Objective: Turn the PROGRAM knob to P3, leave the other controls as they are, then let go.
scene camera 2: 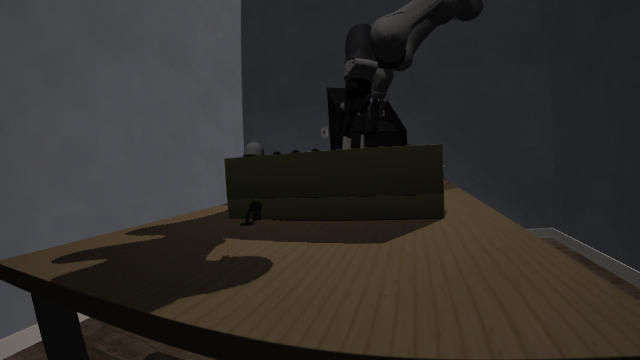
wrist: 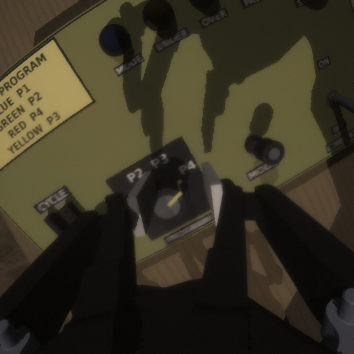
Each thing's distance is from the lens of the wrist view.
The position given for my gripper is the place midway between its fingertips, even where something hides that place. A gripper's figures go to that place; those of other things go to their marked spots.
my gripper (wrist: 178,180): 0.20 m
program knob (wrist: 171,192): 0.21 m
